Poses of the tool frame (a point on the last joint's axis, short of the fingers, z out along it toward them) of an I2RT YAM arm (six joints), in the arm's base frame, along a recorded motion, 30 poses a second.
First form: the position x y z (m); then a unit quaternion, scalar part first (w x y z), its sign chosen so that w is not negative.
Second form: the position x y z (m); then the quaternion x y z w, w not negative. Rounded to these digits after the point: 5 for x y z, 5 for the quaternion.
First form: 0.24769, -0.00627, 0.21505, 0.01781, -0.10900, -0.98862, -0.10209
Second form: 0.24769, -0.00627, 0.21505, -0.10900, -0.98862, -0.10209, 0.01781
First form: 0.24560, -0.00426, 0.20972, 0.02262, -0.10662, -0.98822, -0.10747
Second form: 0.24560, -0.00426, 0.20972, -0.10662, -0.98822, -0.10747, 0.02262
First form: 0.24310, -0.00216, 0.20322, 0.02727, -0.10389, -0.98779, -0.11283
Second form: 0.24310, -0.00216, 0.20322, -0.10389, -0.98779, -0.11283, 0.02727
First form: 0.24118, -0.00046, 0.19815, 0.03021, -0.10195, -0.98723, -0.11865
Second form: 0.24118, -0.00046, 0.19815, -0.10195, -0.98723, -0.11865, 0.03021
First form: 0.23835, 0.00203, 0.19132, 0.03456, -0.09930, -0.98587, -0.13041
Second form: 0.23835, 0.00203, 0.19132, -0.09930, -0.98587, -0.13041, 0.03456
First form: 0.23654, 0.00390, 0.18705, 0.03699, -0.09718, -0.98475, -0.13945
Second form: 0.23654, 0.00390, 0.18705, -0.09718, -0.98475, -0.13945, 0.03699
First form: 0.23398, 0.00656, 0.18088, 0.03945, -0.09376, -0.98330, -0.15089
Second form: 0.23398, 0.00656, 0.18088, -0.09376, -0.98330, -0.15089, 0.03945
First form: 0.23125, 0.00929, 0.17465, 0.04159, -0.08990, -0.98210, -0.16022
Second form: 0.23125, 0.00929, 0.17465, -0.08990, -0.98210, -0.16022, 0.04159
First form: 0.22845, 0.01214, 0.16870, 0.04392, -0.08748, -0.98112, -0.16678
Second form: 0.22845, 0.01214, 0.16870, -0.08748, -0.98112, -0.16678, 0.04392
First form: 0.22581, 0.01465, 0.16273, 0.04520, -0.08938, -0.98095, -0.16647
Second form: 0.22581, 0.01465, 0.16273, -0.08938, -0.98095, -0.16647, 0.04520
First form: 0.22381, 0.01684, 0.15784, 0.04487, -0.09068, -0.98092, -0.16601
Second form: 0.22381, 0.01684, 0.15784, -0.09068, -0.98092, -0.16601, 0.04487
